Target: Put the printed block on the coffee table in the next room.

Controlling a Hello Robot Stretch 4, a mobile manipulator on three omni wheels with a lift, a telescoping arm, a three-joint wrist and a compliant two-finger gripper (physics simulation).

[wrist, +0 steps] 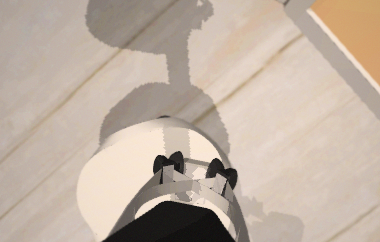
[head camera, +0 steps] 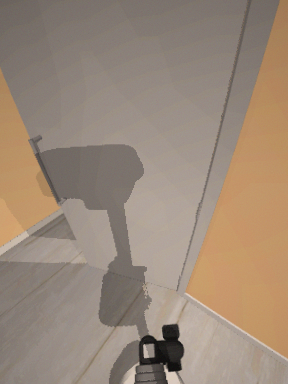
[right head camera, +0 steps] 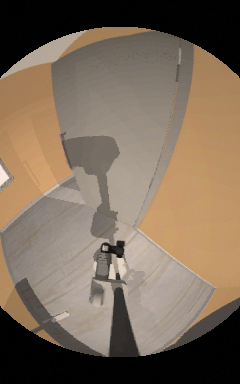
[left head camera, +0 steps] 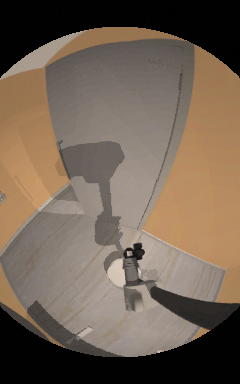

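Pixels of known places: gripper, between the fingertips: (wrist: 195,167); robot's base, origin of its link: (right head camera: 110,266) (left head camera: 123,271).
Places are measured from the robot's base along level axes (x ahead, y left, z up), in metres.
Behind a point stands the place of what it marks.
Observation:
The printed block (wrist: 196,169) @(z 0.511, x 0.172, y -0.088 m) shows as a small pale piece with a grey upper edge between the fingertips in the wrist view. Its printed face cannot be made out. My gripper (wrist: 195,167) @(z 0.486, x 0.167, y -0.087 m) is shut on it, with a dark pad on each side, and holds it above the robot's round cream base. In the head view, the dark wrist parts (head camera: 161,348) @(z 0.827, x 0.174, y -0.040 m) show at the bottom; the fingers and the block cannot be made out there. The coffee table does not show in these views.
A large grey door panel (head camera: 165,115) @(z 1.387, x 0.699, y -0.101 m) (left head camera: 140,110) @(z 1.484, x 0.701, y -0.096 m) (right head camera: 130,110) @(z 1.451, x 0.708, y -0.077 m) stands in front, with a bar handle (head camera: 47,172) @(z 1.065, x 0.909, y 0.521 m) at its left edge. Orange walls (head camera: 250,240) @(z 0.924, x 0.482, y -0.468 m) (left head camera: 215,150) @(z 1.406, x 0.458, y -0.497 m) stand on both sides. The robot's shadow falls on the panel and the pale plank floor (head camera: 35,295) @(z -0.028, x 0.663, y 0.978 m) (wrist: 280,125) @(z -0.028, x 0.247, y -0.338 m).

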